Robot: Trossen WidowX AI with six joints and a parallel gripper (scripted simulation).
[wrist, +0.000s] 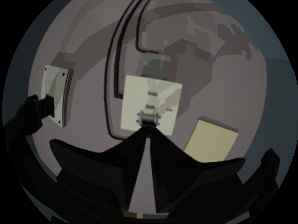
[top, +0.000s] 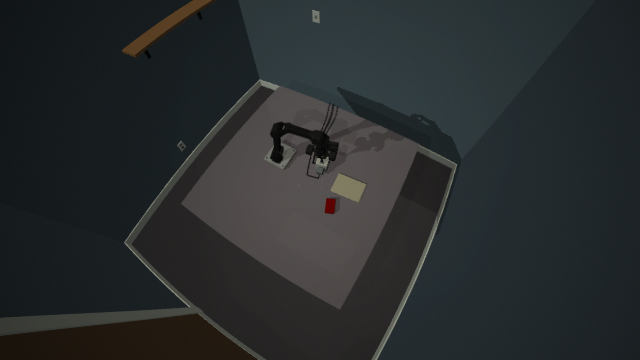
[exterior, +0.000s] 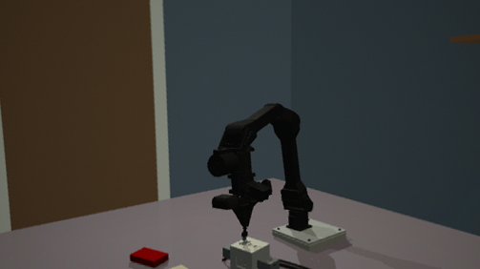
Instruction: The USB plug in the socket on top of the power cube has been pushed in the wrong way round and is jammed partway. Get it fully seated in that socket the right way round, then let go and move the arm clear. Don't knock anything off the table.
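The USB plug is 20 mm below my gripper tip. The rest, counted from my gripper tip: red block: 170 mm ahead, 230 mm to the right, 110 mm below; flat beige pad: 220 mm ahead, 60 mm to the right, 120 mm below.
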